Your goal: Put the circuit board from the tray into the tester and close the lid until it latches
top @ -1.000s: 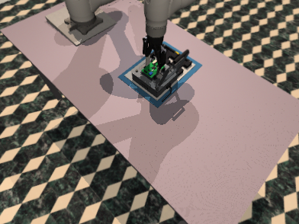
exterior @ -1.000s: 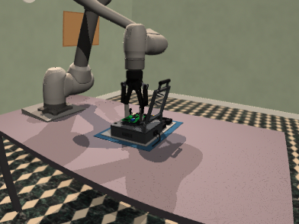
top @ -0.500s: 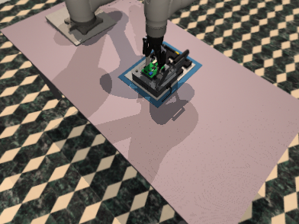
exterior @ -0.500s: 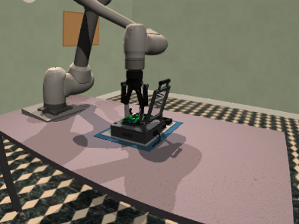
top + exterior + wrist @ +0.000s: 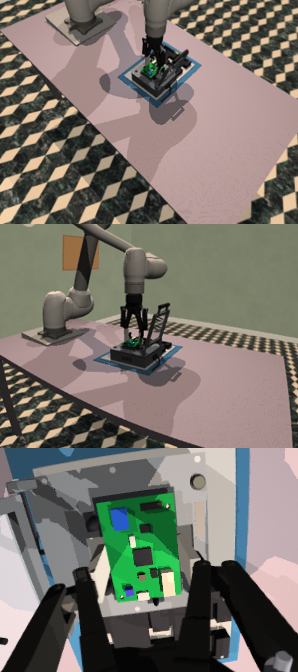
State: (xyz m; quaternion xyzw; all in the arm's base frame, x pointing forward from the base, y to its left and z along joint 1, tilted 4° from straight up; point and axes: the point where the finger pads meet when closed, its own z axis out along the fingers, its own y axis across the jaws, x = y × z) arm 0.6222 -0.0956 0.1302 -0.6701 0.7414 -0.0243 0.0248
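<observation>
Now: the green circuit board 20 mm below my hand. Also, from my hand: clear lid: 120 mm ahead, 80 mm above, 10 mm to the right; black tester: 40 mm to the left, 40 mm ahead, 10 mm above.
</observation>
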